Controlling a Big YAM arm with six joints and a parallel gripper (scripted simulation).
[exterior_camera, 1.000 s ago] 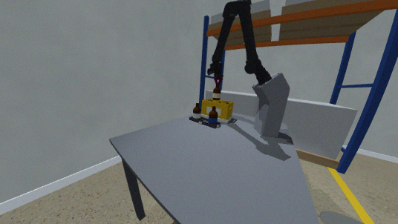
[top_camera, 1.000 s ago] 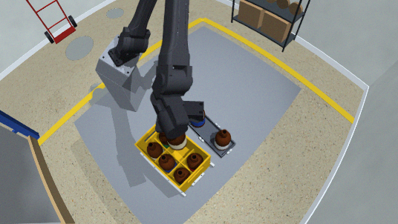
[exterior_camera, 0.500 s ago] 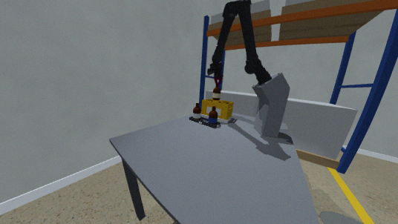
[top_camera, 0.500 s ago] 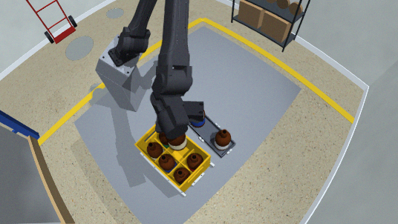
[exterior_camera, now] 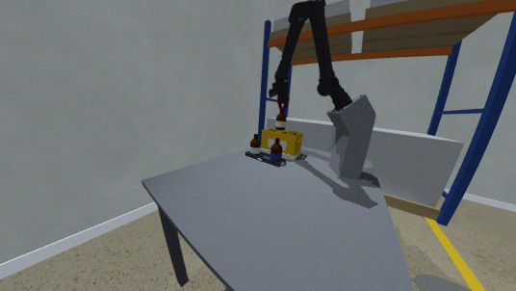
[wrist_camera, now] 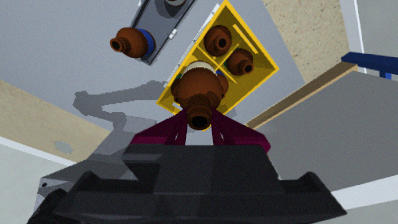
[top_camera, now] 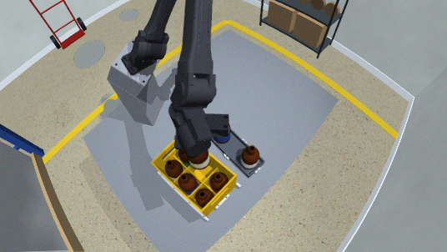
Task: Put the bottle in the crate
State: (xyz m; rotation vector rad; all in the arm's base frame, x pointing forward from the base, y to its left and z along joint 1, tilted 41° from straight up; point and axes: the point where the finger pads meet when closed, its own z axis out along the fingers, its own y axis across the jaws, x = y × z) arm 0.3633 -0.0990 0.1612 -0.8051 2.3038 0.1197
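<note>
Right now my hand is 60 mm above the glass bottle. The rest, counted from my hand: yellow crate: 40 mm to the right, 250 mm below; dark tray: 180 mm to the left, 320 mm below.
</note>
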